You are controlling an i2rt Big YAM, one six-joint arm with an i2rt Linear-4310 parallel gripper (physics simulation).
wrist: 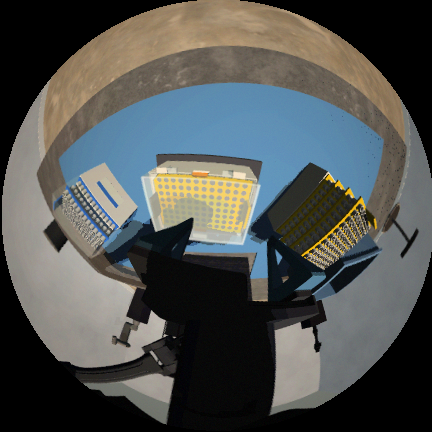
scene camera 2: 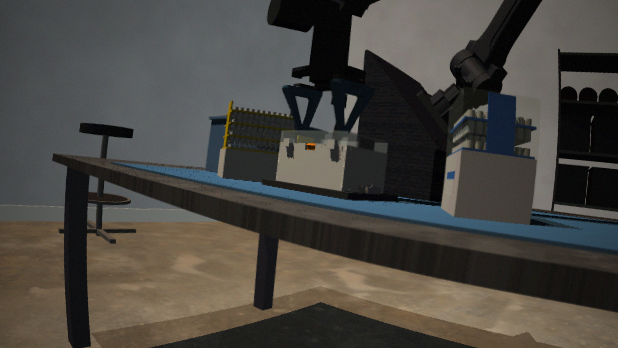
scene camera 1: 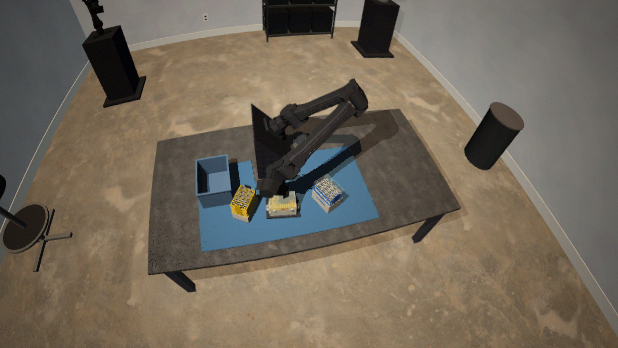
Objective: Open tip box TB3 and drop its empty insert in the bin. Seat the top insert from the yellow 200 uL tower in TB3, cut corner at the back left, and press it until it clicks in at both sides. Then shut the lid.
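Note:
Tip box TB3 [scene camera 1: 283, 207] [scene camera 2: 307, 167] [wrist: 175, 166] is a whitish box with its clear lid [wrist: 146, 195] down. A yellow perforated insert [wrist: 227, 192] shows through the lid. The orange latch [scene camera 2: 310, 146] [wrist: 200, 174] is on the front. My gripper [scene camera 2: 323, 130] [wrist: 232, 230] is open and empty, pointing down, with its fingertips close to the lid toward the rear; contact cannot be told. The yellow tower [scene camera 1: 243, 197] [scene camera 2: 255, 130] [wrist: 310, 235] stands left of TB3 in scene camera 1, with stacked inserts full of tips. The blue bin [scene camera 1: 215, 199] [scene camera 2: 215, 145] stands behind the tower.
TB3 sits on a dark base [scene camera 1: 284, 217] [wrist: 210, 158] on the blue mat [scene camera 1: 220, 240] [wrist: 225, 120]. A blue-and-white tip tower [scene camera 1: 327, 194] [scene camera 2: 492, 185] [wrist: 110, 192] stands to the right in scene camera 1. A dark slanted panel [scene camera 1: 265, 145] [scene camera 2: 395, 115] rises behind TB3.

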